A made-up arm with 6 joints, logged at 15 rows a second.
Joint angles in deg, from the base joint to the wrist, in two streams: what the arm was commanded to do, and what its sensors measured. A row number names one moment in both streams.
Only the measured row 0 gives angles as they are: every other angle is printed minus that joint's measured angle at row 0.
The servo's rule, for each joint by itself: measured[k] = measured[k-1] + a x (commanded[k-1-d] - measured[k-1]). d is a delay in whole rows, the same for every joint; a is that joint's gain. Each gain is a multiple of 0.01, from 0.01 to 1. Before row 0 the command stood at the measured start. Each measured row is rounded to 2 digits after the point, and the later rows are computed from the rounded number. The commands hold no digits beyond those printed.
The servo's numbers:
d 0
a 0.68 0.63 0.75 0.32 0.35 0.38
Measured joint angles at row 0: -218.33 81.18 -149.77 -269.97 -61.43 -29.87
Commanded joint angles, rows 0 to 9: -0.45 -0.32 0.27 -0.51 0.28 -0.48; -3.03 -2.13 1.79 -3.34 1.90 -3.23; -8.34 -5.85 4.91 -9.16 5.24 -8.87; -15.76 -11.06 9.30 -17.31 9.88 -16.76; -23.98 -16.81 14.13 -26.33 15.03 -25.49; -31.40 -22.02 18.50 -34.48 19.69 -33.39; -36.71 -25.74 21.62 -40.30 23.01 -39.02; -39.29 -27.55 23.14 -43.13 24.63 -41.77; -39.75 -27.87 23.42 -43.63 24.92 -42.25; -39.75 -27.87 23.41 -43.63 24.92 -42.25
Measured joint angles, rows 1 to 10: -0.31 -0.20 0.20 -0.16 0.10 -0.18; -2.16 -1.42 1.39 -1.18 0.73 -1.34; -6.36 -4.21 4.03 -3.73 2.31 -4.20; -12.75 -8.53 7.98 -8.08 4.96 -8.97; -20.39 -13.75 12.59 -13.92 8.48 -15.25; -27.88 -18.96 17.02 -20.50 12.40 -22.14; -33.88 -23.23 20.47 -26.84 16.11 -28.55; -37.56 -25.95 22.47 -32.05 19.09 -33.57; -39.05 -27.16 23.18 -35.76 21.13 -36.87; -39.53 -27.61 23.35 -38.28 22.46 -38.91
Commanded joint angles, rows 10 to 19: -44.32 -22.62 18.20 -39.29 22.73 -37.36; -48.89 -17.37 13.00 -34.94 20.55 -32.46; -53.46 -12.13 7.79 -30.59 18.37 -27.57; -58.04 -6.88 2.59 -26.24 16.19 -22.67; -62.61 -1.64 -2.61 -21.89 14.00 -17.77; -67.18 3.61 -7.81 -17.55 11.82 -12.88; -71.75 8.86 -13.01 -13.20 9.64 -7.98; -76.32 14.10 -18.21 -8.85 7.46 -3.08; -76.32 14.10 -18.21 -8.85 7.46 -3.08; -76.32 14.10 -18.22 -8.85 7.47 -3.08
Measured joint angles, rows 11 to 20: -42.79 -24.47 19.49 -38.60 22.55 -38.32; -46.94 -20.00 14.62 -37.43 21.85 -36.09; -51.37 -15.04 9.50 -35.24 20.63 -32.85; -55.91 -9.90 4.32 -32.36 19.08 -28.98; -60.47 -4.70 -0.88 -29.01 17.30 -24.72; -65.03 0.54 -6.08 -25.34 15.38 -20.22; -69.60 5.78 -11.28 -21.46 13.37 -15.57; -74.17 11.02 -16.48 -17.42 11.30 -10.82; -75.63 12.96 -17.78 -14.68 9.96 -7.88; -76.10 13.68 -18.11 -12.81 9.09 -6.06
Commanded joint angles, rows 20 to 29: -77.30 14.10 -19.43 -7.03 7.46 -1.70; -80.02 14.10 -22.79 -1.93 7.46 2.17; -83.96 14.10 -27.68 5.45 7.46 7.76; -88.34 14.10 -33.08 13.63 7.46 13.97; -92.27 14.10 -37.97 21.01 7.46 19.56; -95.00 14.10 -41.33 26.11 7.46 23.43; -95.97 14.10 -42.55 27.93 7.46 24.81; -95.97 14.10 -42.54 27.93 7.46 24.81; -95.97 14.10 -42.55 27.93 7.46 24.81; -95.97 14.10 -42.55 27.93 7.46 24.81
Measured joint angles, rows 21 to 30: -76.92 13.94 -19.10 -10.96 8.52 -4.40; -79.03 14.04 -21.87 -8.07 8.15 -1.90; -82.38 14.08 -26.23 -3.74 7.91 1.77; -86.43 14.09 -31.37 1.82 7.75 6.41; -90.40 14.10 -36.32 7.96 7.65 11.41; -93.53 14.10 -40.08 13.77 7.58 15.98; -95.19 14.10 -41.93 18.30 7.54 19.34; -95.72 14.10 -42.39 21.38 7.51 21.42; -95.89 14.10 -42.51 23.48 7.49 22.71; -95.94 14.10 -42.54 24.90 7.48 23.51
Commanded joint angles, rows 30 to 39: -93.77 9.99 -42.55 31.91 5.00 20.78; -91.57 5.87 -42.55 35.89 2.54 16.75; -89.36 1.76 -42.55 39.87 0.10 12.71; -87.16 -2.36 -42.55 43.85 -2.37 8.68; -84.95 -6.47 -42.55 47.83 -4.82 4.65; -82.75 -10.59 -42.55 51.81 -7.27 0.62; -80.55 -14.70 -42.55 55.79 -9.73 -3.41; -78.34 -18.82 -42.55 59.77 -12.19 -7.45; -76.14 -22.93 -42.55 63.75 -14.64 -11.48; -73.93 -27.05 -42.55 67.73 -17.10 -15.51
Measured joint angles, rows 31 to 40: -94.46 11.51 -42.55 27.14 6.61 22.47; -92.49 7.96 -42.55 29.94 5.19 20.30; -90.36 4.05 -42.55 33.12 3.41 17.42; -88.18 0.01 -42.55 36.55 1.39 14.10; -85.98 -4.07 -42.55 40.16 -0.78 10.51; -83.78 -8.18 -42.55 43.89 -3.05 6.75; -81.58 -12.29 -42.55 47.70 -5.39 2.89; -79.38 -16.40 -42.55 51.56 -7.77 -1.04; -77.18 -20.51 -42.55 55.46 -10.17 -5.01; -74.97 -24.63 -42.55 59.39 -12.60 -9.00
